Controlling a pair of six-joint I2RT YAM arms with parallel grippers.
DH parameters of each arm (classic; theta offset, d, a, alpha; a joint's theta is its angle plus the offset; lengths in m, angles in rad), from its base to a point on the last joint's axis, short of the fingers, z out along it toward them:
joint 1: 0 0.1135 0.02 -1.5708
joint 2: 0 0 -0.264 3.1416
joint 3: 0.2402 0 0.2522 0
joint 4: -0.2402 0 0.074 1.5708
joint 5: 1.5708 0 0 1.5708
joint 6: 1.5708 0.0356 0 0
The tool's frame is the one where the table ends.
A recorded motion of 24 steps. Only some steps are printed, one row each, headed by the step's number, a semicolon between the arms.
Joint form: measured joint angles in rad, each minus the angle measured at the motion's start. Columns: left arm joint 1, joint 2, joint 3, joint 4, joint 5, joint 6; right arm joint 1, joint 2, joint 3, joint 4, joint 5, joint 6.
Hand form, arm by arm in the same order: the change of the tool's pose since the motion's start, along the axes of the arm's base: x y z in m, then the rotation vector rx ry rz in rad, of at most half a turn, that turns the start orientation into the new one. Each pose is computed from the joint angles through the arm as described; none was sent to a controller.
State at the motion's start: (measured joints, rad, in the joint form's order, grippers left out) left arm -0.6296 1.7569 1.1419 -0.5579 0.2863 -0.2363; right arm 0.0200 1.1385 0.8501 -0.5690 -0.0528 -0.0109
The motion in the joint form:
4: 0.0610 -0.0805 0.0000 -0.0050 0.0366 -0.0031; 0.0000 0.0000 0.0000 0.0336 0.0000 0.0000
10: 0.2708 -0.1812 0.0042 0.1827 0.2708 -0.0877; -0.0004 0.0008 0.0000 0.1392 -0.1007 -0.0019
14: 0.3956 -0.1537 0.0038 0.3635 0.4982 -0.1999; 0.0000 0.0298 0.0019 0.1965 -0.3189 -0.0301
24: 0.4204 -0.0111 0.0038 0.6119 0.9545 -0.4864; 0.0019 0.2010 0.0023 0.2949 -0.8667 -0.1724
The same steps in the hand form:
4: 0.0057 0.0198 0.0261 -0.0705 -0.0422 0.0482; 0.0027 0.0001 0.0025 0.0007 -0.0336 0.0000
10: 0.0396 0.0741 0.0740 -0.3958 -0.1616 0.1846; 0.0106 0.0037 0.0108 0.0729 -0.1371 0.0720
14: 0.0649 0.1051 0.0819 -0.6266 -0.1585 0.2143; 0.0176 0.0114 0.0109 0.2052 -0.1695 0.2492
24: 0.0866 0.1007 0.0593 -0.9483 0.1782 0.0542; 0.0396 0.0278 -0.0153 0.5213 -0.1622 0.7129

